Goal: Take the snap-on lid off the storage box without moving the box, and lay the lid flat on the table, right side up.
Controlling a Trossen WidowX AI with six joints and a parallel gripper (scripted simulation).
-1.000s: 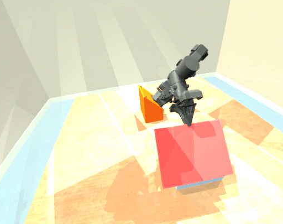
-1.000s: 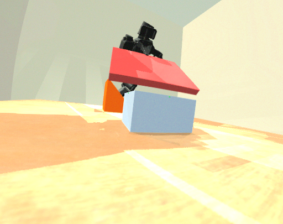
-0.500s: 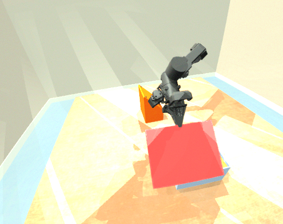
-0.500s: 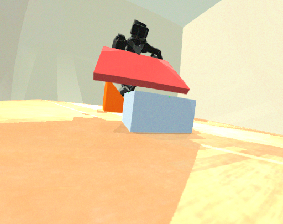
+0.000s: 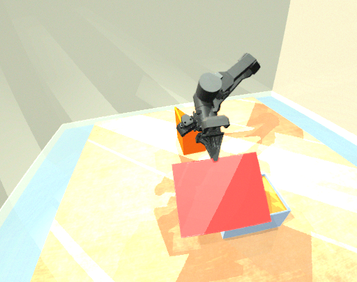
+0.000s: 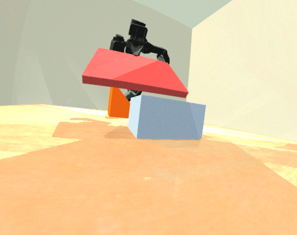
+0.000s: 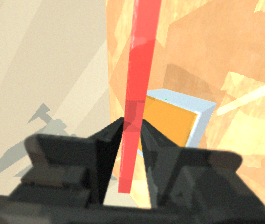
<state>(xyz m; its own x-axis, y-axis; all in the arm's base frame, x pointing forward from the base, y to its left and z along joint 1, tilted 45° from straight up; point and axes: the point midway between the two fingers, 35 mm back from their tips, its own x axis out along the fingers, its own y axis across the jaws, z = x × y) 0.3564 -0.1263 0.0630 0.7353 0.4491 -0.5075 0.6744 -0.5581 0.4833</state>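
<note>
Right now my gripper tip is 7 cm short of the red lid and 5 cm above it. The rest, counted from my gripper tip: light blue storage box (5 cm ahead, 10 cm to the left, 18 cm below).
</note>
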